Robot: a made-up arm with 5 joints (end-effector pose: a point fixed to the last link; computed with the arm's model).
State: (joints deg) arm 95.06 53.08 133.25 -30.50 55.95
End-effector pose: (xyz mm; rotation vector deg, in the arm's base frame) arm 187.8 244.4 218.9 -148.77 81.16 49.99
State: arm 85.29 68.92 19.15 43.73 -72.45
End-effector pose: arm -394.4 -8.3 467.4 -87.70 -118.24 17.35
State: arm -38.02 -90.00 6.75 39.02 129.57
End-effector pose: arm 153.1 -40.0 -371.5 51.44 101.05 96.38
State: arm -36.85 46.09 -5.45 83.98 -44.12
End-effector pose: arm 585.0 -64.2 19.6 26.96 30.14 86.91
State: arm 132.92 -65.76 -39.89 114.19 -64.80
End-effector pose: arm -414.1 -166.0 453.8 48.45 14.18 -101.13
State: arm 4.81 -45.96 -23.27 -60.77 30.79
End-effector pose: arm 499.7 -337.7 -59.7 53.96 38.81 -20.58
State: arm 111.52 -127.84 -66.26 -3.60 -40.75
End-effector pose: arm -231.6 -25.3 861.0 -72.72 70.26 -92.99
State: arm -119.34 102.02 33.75 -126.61 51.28
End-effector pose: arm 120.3 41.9 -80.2 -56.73 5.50 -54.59
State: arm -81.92 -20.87 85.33 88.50 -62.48
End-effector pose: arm 214.4 -87.4 -75.6 9.40 18.64 -18.99
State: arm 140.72 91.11 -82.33 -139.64 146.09
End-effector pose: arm -619.7 28.8 297.2 92.27 -41.10 -13.63
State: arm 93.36 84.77 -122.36 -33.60 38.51
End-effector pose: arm 96.9 52.7 912.0 -85.75 22.50 -29.42
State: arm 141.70 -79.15 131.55 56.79 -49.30
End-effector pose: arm -290.6 -90.4 -70.6 103.31 -97.09 6.23
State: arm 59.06 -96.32 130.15 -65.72 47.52
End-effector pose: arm -345.2 -94.5 482.2 -83.35 -132.35 84.99
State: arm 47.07 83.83 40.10 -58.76 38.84
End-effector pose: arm -205.7 6.0 324.7 9.54 -76.75 -100.72
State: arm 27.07 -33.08 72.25 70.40 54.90
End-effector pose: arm 138.1 -123.4 207.4 26.41 27.58 20.54
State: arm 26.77 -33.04 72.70 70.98 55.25
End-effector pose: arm 138.0 -121.1 207.7 26.30 28.17 20.63
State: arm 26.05 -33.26 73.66 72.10 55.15
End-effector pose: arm 138.4 -116.5 208.3 26.52 28.72 20.72
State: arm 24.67 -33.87 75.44 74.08 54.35
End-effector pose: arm 139.9 -108.1 209.5 27.27 29.20 20.76
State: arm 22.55 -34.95 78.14 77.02 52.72
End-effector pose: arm 142.9 -95.8 211.8 28.67 29.56 20.72
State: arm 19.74 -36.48 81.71 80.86 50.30
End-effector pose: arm 148.3 -80.2 215.8 30.71 29.78 20.50
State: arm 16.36 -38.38 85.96 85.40 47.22
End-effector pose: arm 156.9 -62.6 221.6 33.30 29.87 20.00
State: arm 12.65 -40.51 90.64 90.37 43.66
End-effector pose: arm 169.4 -44.9 229.0 36.27 29.79 19.11
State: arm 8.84 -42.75 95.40 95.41 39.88
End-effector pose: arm 185.5 -28.9 236.8 39.40 29.57 17.85
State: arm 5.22 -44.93 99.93 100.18 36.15
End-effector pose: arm 204.2 -15.6 243.9 42.44 29.22 16.28
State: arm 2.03 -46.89 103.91 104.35 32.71
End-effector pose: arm 223.3 -5.8 249.3 45.13 28.75 14.56
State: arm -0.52 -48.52 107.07 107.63 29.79
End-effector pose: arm 240.3 0.6 252.6 47.33 28.22 12.91
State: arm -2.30 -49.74 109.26 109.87 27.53
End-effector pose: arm 253.0 4.0 254.3 48.93 27.65 11.54
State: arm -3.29 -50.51 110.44 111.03 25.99
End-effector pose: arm 260.2 5.1 254.9 49.92 27.08 10.59
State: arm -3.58 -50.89 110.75 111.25 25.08
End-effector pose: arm 262.2 4.6 255.2 50.40 26.51 10.05
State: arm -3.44 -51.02 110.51 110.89 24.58
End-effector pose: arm 260.9 3.2 255.1 50.56 25.96 9.80
